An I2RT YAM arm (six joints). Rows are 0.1 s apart.
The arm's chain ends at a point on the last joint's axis. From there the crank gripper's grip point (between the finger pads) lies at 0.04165 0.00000 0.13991 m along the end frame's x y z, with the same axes.
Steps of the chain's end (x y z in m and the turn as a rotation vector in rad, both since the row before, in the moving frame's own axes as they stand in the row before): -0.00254, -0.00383, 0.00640, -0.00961, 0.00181, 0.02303; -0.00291, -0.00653, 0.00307, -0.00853, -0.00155, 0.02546; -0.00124, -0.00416, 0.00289, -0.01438, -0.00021, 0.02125; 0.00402, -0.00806, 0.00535, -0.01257, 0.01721, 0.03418; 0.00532, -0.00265, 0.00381, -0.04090, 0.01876, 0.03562; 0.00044, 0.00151, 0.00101, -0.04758, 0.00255, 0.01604; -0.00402, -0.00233, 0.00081, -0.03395, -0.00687, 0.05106; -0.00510, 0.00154, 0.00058, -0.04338, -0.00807, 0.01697; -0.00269, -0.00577, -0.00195, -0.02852, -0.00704, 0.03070; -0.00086, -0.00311, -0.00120, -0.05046, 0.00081, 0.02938
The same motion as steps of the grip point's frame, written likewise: -0.00231, -0.00152, 0.00631, -0.00961, 0.00181, 0.02303; -0.00316, -0.00428, 0.00312, -0.00853, -0.00155, 0.02546; -0.00130, -0.00126, 0.00288, -0.01438, -0.00021, 0.02125; 0.00637, -0.00484, 0.00459, -0.01257, 0.01721, 0.03418; 0.00781, 0.00458, 0.00286, -0.04090, 0.01876, 0.03562; 0.00074, 0.00883, 0.00073, -0.04758, 0.00255, 0.01604; -0.00516, 0.00452, 0.00098, -0.03395, -0.00687, 0.05106; -0.00629, 0.00831, 0.00076, -0.04338, -0.00807, 0.01697; -0.00376, -0.00051, -0.00174, -0.02852, -0.00704, 0.03070; -0.00087, 0.00517, -0.00144, -0.05046, 0.00081, 0.02938
